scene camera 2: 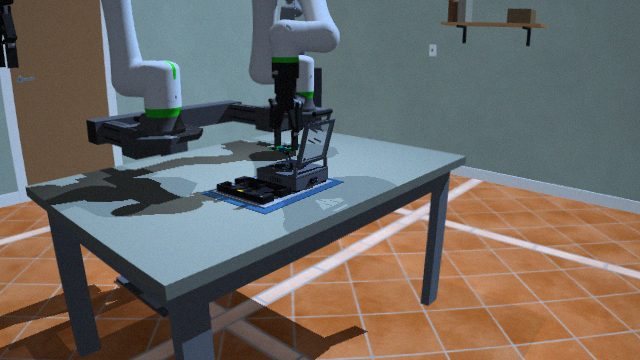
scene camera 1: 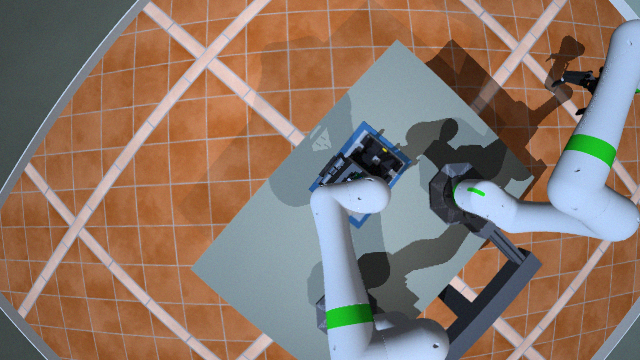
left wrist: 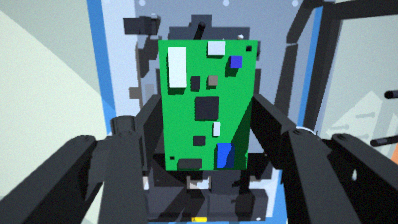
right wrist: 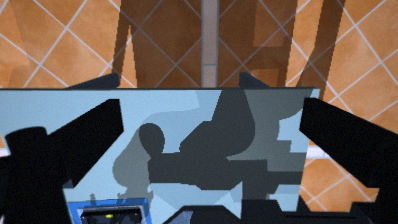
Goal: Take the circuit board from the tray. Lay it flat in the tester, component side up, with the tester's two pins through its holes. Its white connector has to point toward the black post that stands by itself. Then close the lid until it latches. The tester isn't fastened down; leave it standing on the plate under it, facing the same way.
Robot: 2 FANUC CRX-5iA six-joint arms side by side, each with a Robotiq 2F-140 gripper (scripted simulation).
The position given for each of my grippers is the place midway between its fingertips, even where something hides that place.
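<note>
Scene camera 2 shows me my left gripper point(scene camera 2: 286, 148) together with a clear lid point(scene camera 2: 316, 136), a black tray point(scene camera 2: 264, 193) and a dark mounting beam point(scene camera 2: 193, 115). In scene camera 1 I see the black tray point(scene camera 1: 371, 148) too. The left wrist view gives me a green circuit board point(left wrist: 207, 86), and it also shows the clear lid point(left wrist: 345, 95), my left gripper point(left wrist: 206, 109) and the black tray point(left wrist: 230, 189). As for the right wrist view, I see my right gripper point(right wrist: 211, 114) in it, while the green circuit board is out of frame in the right wrist view.
</note>
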